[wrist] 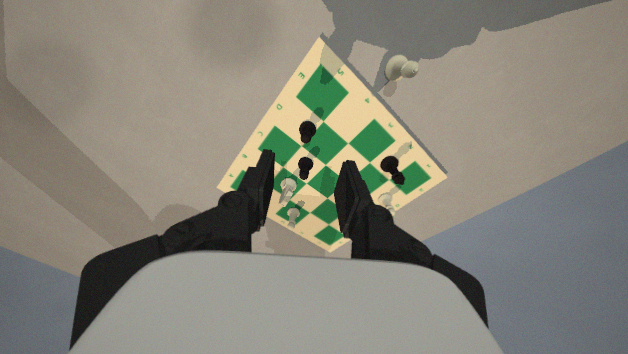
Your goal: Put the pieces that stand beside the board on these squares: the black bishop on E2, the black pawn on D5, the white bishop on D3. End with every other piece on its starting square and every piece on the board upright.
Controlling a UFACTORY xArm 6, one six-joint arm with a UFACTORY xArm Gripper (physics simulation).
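Frame: origin at the arm's base, x ahead, y down, z left, level; metres.
Where they show: gripper, fingertip midpoint: [307, 172].
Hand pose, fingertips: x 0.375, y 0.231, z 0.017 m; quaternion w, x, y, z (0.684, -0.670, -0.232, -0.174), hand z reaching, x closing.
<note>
Each offset is from my fingertips to the top centre of the thing. "spot": to the spot under its first point.
The white bishop @(dx +0.017, dy +0.049, dz +0.099 m) [400, 68] stands upright on the table beside the board @(spot: dx -0.046, dy +0.087, dz +0.060 m) [320, 49], past the edge with the numbers. The black bishop @(dx +0.095, dy +0.043, dz +0.034 m) [391, 166] stands upright on E2. A black pawn @(dx -0.006, dy +0.055, dz -0.002 m) [307, 130] stands upright on D5, a little toward the board's middle. My gripper [307, 172] is partly open and empty, with its fingers apart above the board. Between the fingertips in the picture, D5 and its pawn show slightly beyond them. The light square D3 @(spot: dx +0.048, dy +0.087, dz +0.006 m) [345, 154] shows bare beside the right fingertip, which hides part of the board.
Another black pawn @(dx +0.022, dy +0.055, dz -0.036 m) [305, 166] stands on C4. A white piece @(dx +0.026, dy +0.047, dz -0.075 m) [288, 187] stands on B4, a white pawn @(dx +0.063, dy +0.055, dz -0.112 m) [293, 215] on A3, and another white piece @(dx +0.138, dy +0.055, dz -0.001 m) [386, 201] on D1, partly behind the right finger. A large shadow lies across the table near the white bishop.
</note>
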